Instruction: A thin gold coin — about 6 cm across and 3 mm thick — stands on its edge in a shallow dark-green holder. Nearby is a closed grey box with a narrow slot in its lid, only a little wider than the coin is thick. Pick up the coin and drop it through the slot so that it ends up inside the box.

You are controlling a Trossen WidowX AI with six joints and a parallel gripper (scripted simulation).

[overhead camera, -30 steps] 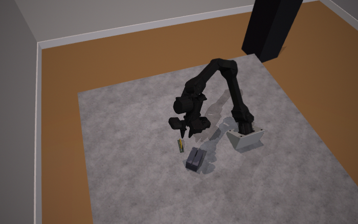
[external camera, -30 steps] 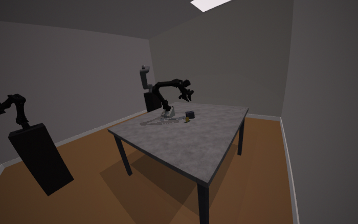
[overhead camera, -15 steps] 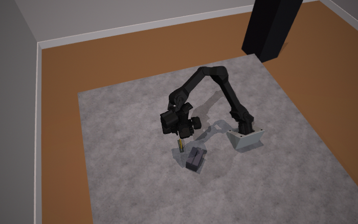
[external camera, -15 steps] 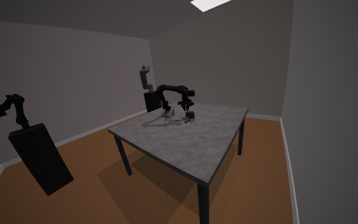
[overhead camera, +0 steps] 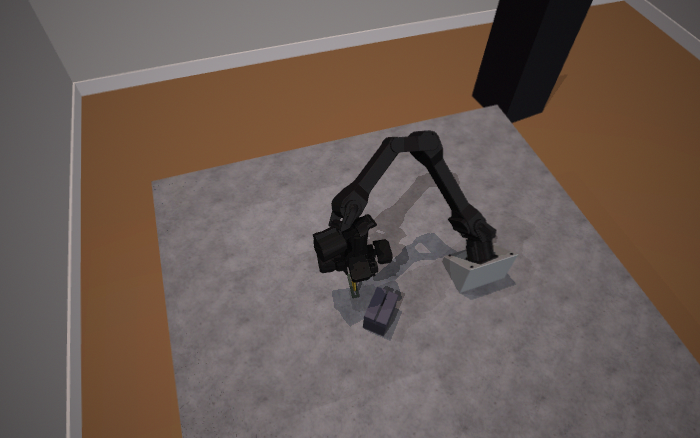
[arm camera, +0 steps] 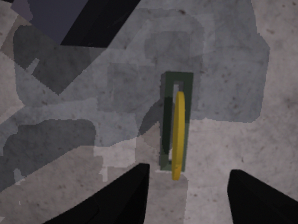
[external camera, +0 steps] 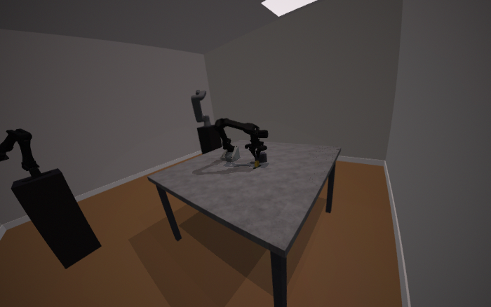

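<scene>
My gripper tip is now 50 mm above the gold coin.
</scene>
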